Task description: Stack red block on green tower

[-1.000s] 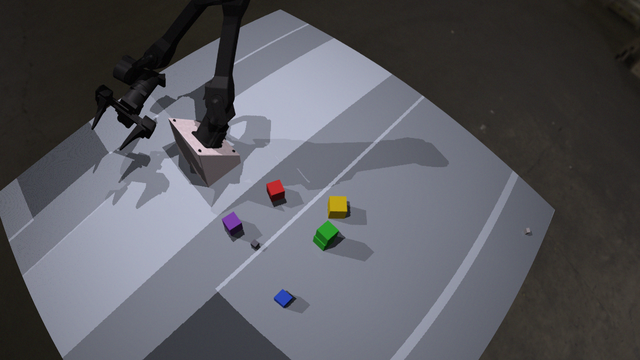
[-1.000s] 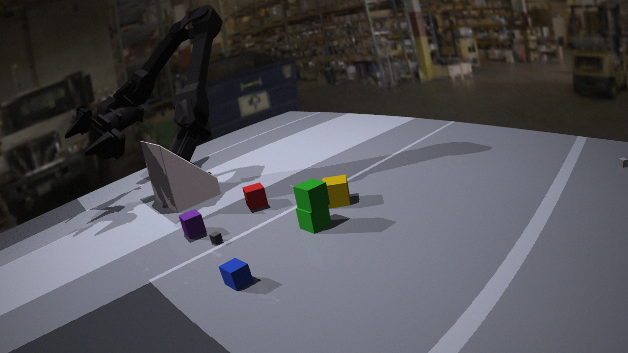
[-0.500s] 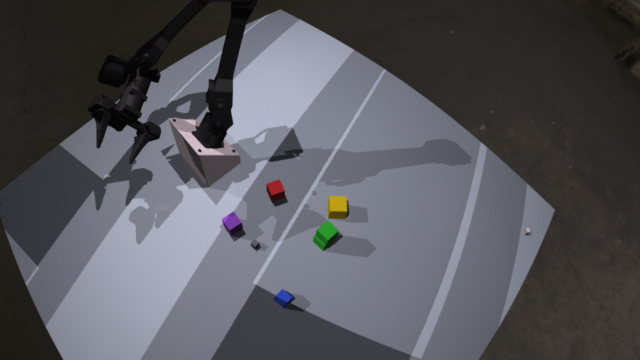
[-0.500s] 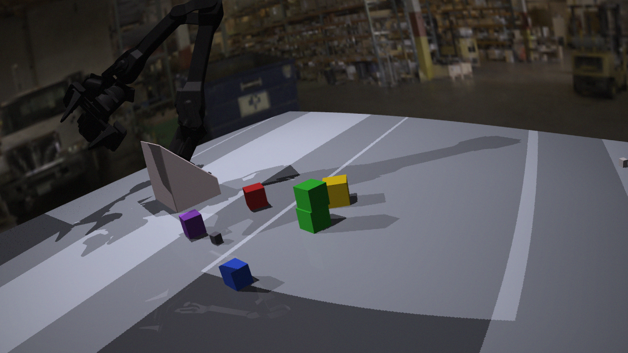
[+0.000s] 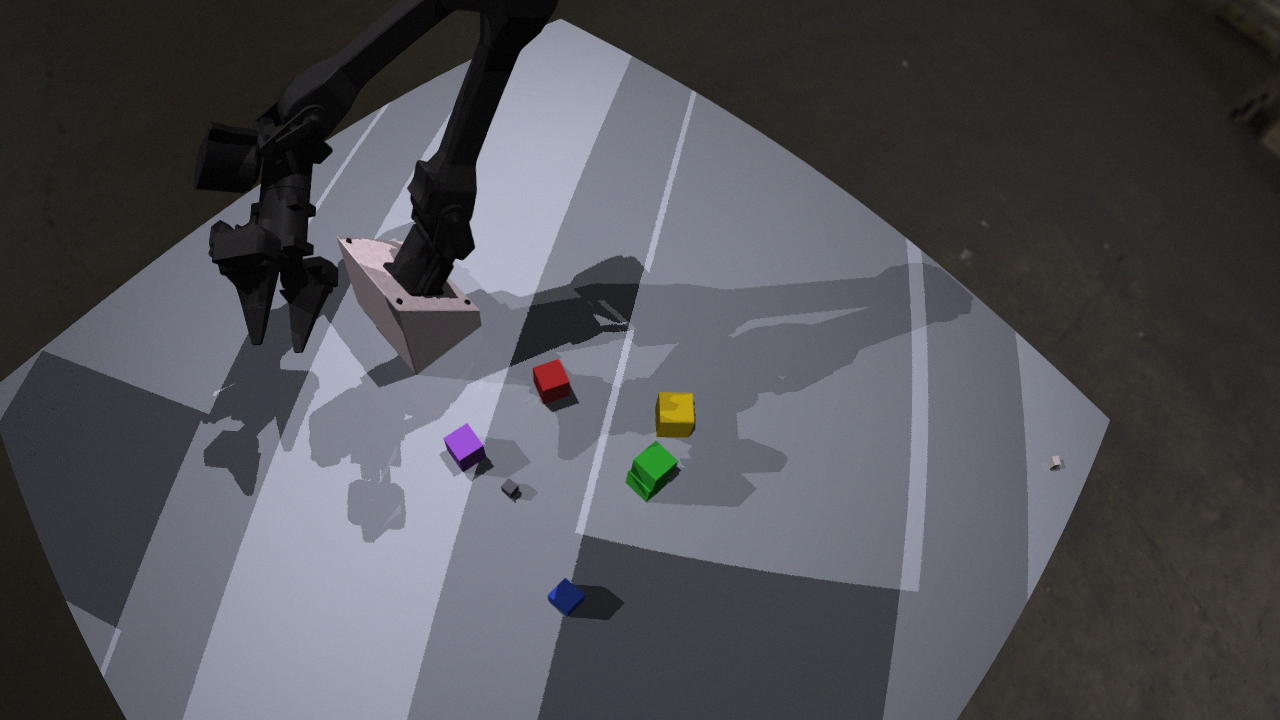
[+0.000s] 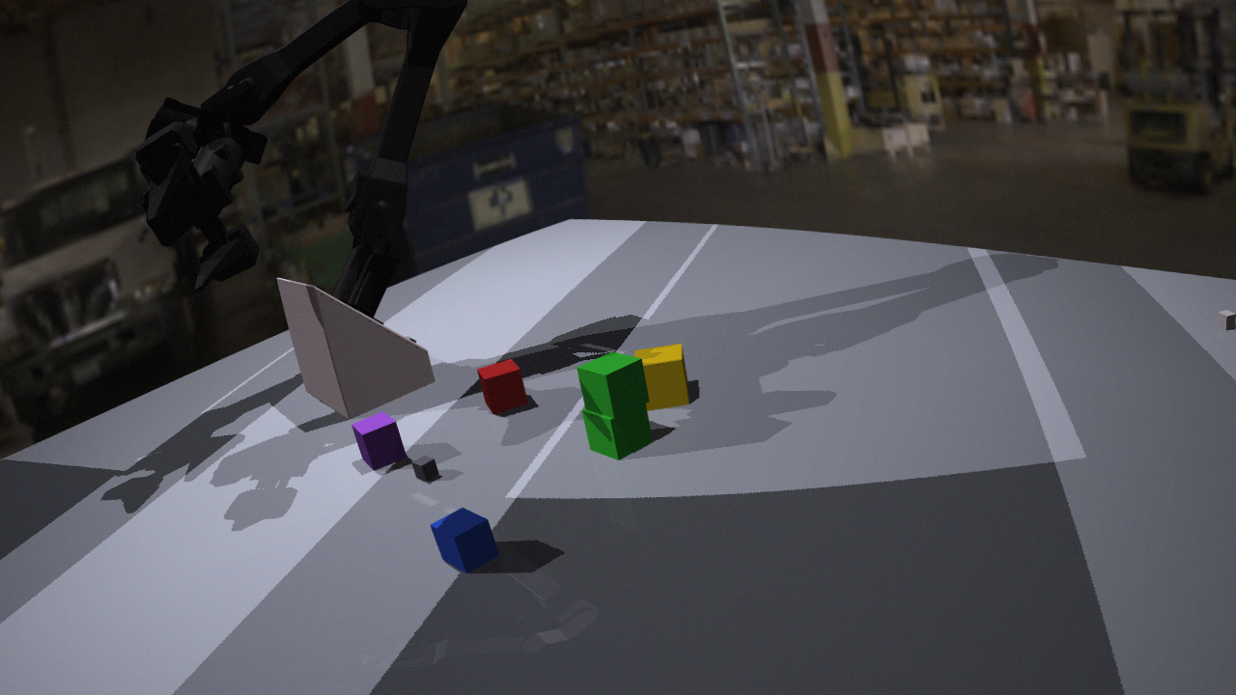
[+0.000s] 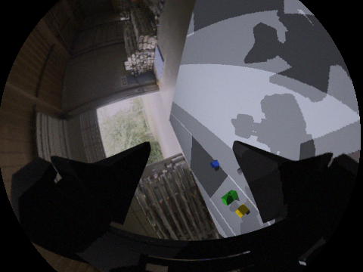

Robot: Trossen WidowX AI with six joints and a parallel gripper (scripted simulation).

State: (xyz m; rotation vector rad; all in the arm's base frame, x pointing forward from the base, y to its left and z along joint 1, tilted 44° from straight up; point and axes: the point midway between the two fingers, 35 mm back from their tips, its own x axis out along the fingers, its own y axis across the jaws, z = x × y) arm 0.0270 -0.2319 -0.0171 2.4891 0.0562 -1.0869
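Now: the red block 25 cm to the left of my gripper tip, 21 cm below it and 13 cm ahead of it. The rest, counted from my gripper tip: purple cube 21 cm below, 12 cm to the left, 12 cm ahead; then blue cube 33 cm ahead, 21 cm below, 8 cm to the left; then small grey cube 22 cm below, 19 cm ahead, 13 cm to the left.
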